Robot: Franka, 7 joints.
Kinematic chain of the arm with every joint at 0, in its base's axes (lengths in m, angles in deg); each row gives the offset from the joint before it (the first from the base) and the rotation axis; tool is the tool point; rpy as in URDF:
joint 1: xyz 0 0 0.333 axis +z
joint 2: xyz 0 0 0 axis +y
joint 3: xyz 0 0 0.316 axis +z
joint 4: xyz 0.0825 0 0 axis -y
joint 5: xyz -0.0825 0 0.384 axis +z
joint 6: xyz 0 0 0 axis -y
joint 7: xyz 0.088 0 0 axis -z
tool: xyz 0 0 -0.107 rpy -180 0 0
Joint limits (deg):
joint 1: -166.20..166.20
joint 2: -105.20..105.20
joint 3: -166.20..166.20
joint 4: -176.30..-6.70
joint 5: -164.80..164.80
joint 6: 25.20..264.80
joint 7: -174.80..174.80
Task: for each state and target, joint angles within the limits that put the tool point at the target. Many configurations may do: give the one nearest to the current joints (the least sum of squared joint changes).
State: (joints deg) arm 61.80 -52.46 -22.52 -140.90 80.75 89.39 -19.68
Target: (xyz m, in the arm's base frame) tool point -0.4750 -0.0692 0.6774
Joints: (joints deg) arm 67.76 -92.38 36.46 -110.98 88.58 78.75 -19.68
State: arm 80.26 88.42 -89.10 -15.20 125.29 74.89 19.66
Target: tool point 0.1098 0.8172 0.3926
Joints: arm 89.55 80.27 -89.21 -19.52 129.33 93.82 19.66
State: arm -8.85 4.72 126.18 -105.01 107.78 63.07 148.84
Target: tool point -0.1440 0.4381 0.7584
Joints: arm -16.46 14.87 119.42 -103.32 108.27 60.61 148.84
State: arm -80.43 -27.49 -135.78 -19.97 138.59 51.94 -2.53
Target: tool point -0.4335 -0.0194 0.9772
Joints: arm -43.50 -18.69 -123.18 -51.35 128.61 64.57 -2.53
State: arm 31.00 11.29 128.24 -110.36 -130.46 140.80 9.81
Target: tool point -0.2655 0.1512 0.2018
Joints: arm 21.59 10.94 120.14 -163.71 -133.84 152.80 9.81
